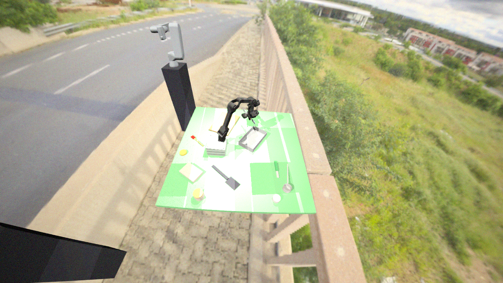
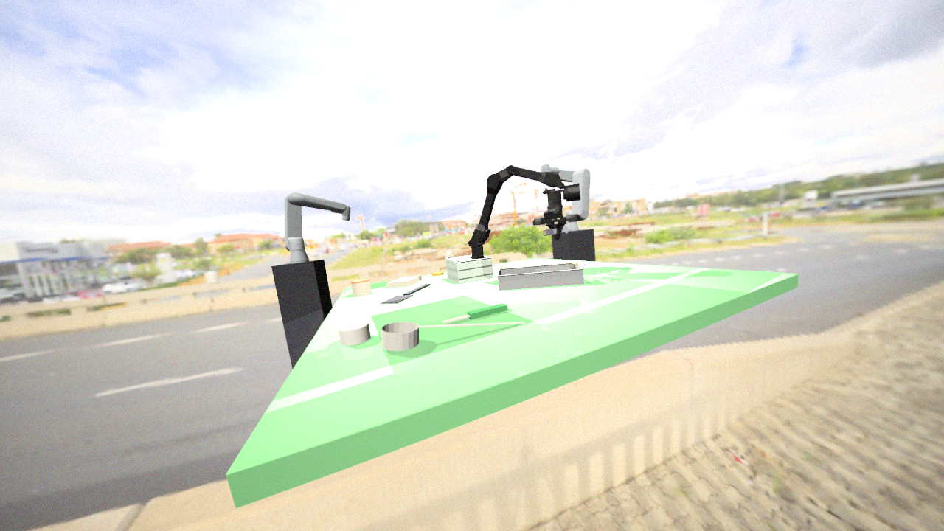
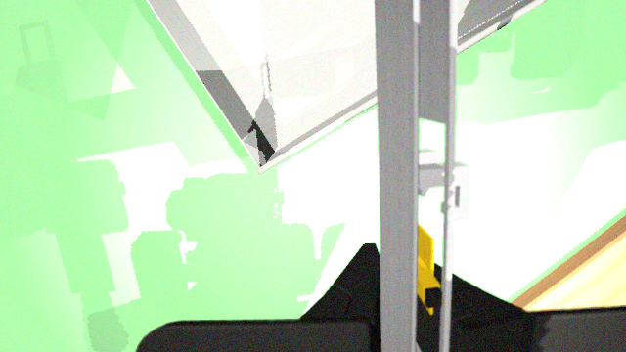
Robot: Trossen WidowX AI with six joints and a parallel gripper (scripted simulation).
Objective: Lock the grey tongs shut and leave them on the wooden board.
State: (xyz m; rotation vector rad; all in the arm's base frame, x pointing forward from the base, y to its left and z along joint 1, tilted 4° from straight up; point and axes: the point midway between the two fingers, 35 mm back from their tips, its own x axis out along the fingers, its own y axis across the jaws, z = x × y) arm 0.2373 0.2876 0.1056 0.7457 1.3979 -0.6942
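Now: the wooden board 300 mm behind my gripper tip, 150 mm below it and 60 mm to the left of it. Also, from my gripper tip: green-handled tool 490 mm to the right, 330 mm ahead, 150 mm below; grey roasting tin 140 mm to the right, 130 mm below, 60 mm ahead; yellow latch piece 40 mm above, 20 mm to the right, 10 mm ahead.
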